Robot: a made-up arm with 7 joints. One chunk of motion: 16 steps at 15 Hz.
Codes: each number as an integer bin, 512 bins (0 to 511) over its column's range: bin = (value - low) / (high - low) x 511, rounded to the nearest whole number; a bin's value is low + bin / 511 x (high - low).
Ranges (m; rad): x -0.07..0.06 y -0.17..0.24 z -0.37..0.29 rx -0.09..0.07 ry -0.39..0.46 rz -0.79..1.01
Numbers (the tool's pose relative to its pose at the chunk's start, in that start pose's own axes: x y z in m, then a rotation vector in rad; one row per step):
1: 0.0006 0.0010 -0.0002 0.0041 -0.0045 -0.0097
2: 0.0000 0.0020 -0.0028 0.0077 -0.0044 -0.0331
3: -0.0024 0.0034 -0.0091 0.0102 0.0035 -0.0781
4: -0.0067 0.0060 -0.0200 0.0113 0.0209 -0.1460
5: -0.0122 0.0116 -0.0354 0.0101 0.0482 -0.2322
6: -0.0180 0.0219 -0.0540 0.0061 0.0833 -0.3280
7: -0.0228 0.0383 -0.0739 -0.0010 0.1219 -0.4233
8: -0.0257 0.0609 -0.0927 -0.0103 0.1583 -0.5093
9: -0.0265 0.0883 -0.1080 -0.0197 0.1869 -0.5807
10: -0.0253 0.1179 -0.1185 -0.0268 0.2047 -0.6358
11: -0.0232 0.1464 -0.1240 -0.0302 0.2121 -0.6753
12: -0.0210 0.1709 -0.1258 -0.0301 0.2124 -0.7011
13: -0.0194 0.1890 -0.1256 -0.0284 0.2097 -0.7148
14: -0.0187 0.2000 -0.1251 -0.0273 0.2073 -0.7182
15: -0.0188 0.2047 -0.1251 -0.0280 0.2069 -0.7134
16: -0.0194 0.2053 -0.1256 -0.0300 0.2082 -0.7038
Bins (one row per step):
1: 278 213 286 301 232 222
2: 275 214 284 312 232 215
3: 266 216 279 320 237 202
4: 249 219 271 324 247 183
5: 227 226 259 320 263 158
6: 204 239 245 307 285 131
7: 186 260 229 284 308 104
8: 174 288 215 255 330 80
9: 171 322 203 225 347 59
10: 176 359 195 202 358 44
11: 184 394 190 191 362 33
12: 193 425 189 191 362 25
13: 199 447 189 197 361 21
14: 202 461 190 200 359 20
15: 201 467 190 198 359 22
16: 199 468 189 192 360 24

